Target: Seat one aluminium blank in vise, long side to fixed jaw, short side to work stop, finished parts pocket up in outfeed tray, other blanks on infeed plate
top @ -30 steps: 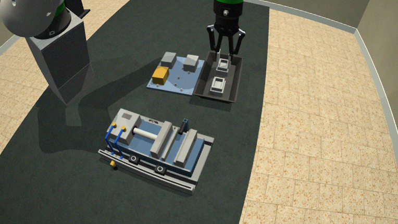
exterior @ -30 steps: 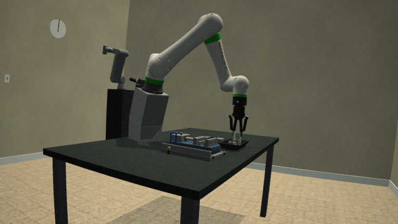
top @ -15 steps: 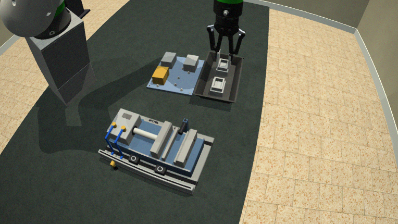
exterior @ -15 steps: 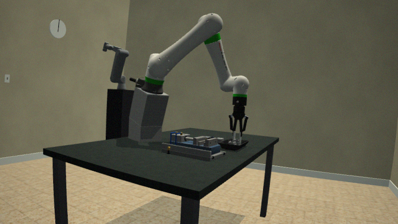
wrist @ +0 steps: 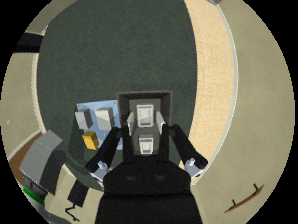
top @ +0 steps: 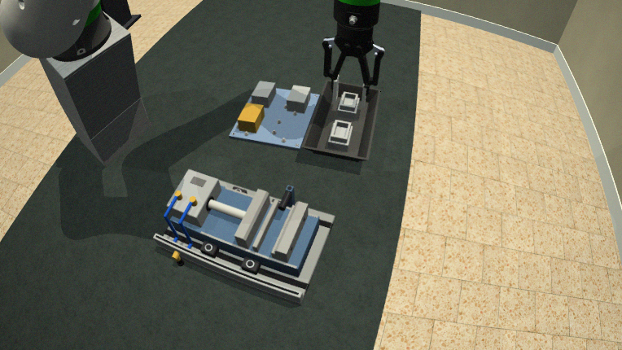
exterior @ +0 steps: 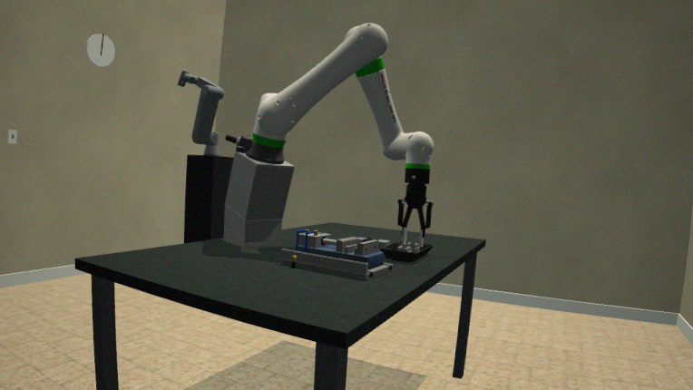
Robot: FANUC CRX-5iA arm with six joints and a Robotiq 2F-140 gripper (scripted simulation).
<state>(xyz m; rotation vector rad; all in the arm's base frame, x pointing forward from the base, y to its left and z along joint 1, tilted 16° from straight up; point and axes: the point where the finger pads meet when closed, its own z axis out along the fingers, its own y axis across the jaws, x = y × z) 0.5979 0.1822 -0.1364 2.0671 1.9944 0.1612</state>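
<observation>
Right now the aluminium blank is 21 cm behind my hand and 4 cm below it. From my hand the other things lie so: brass blank 22 cm behind, 9 cm to the right, 4 cm below; vise 15 cm behind, 37 cm to the right, 3 cm below; blue work stop 7 cm behind, 31 cm to the right, 1 cm below.
</observation>
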